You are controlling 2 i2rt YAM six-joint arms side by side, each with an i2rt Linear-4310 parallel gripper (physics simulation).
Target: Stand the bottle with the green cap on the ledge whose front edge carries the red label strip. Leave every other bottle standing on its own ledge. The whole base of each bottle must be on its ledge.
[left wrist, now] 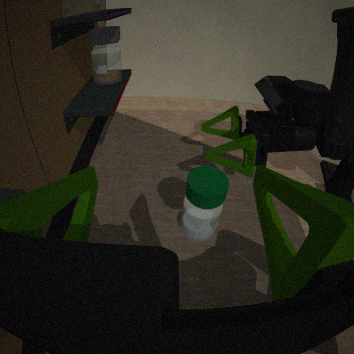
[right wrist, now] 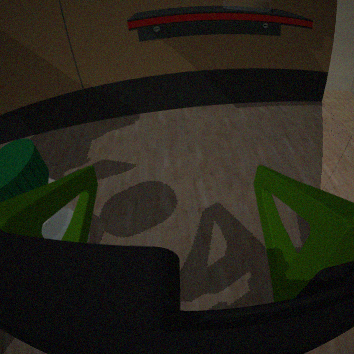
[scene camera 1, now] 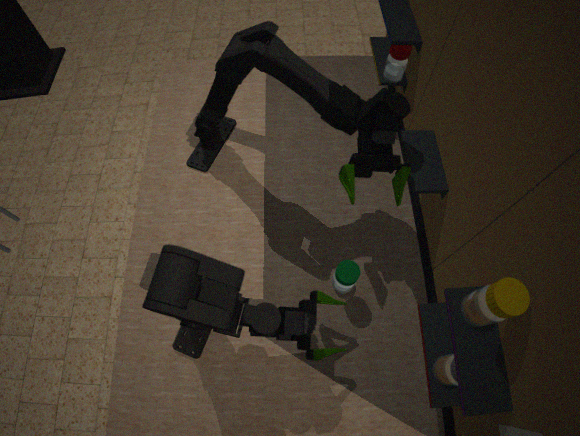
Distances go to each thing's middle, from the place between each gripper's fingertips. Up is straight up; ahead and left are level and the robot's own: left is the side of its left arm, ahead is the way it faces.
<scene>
Now: right hand 200 mm below the purple-edged ledge (scene camera 1: 485, 387), 180 mm short of it and 70 mm to the left of it. The rest, counted from my right hand: yellow-capped bottle (scene camera 1: 508, 297) 260 mm above, 190 mm ahead, 10 mm to the right; red-strip ledge (scene camera 1: 435, 323) 180 mm ahead, 70 mm to the right, 60 mm above; green-capped bottle (scene camera 1: 347, 272) 120 mm to the left, 30 mm below, 10 mm ahead.
Now: left hand 16 cm above the green-capped bottle, 11 cm to the left of it and 5 cm past it. From my left hand the other things lie so: yellow-capped bottle 24 cm to the right, 13 cm above, 12 cm ahead; red-strip ledge 30 cm to the right, 11 cm ahead, 6 cm below; purple-edged ledge 30 cm to the right, 11 cm ahead, 8 cm above.
</scene>
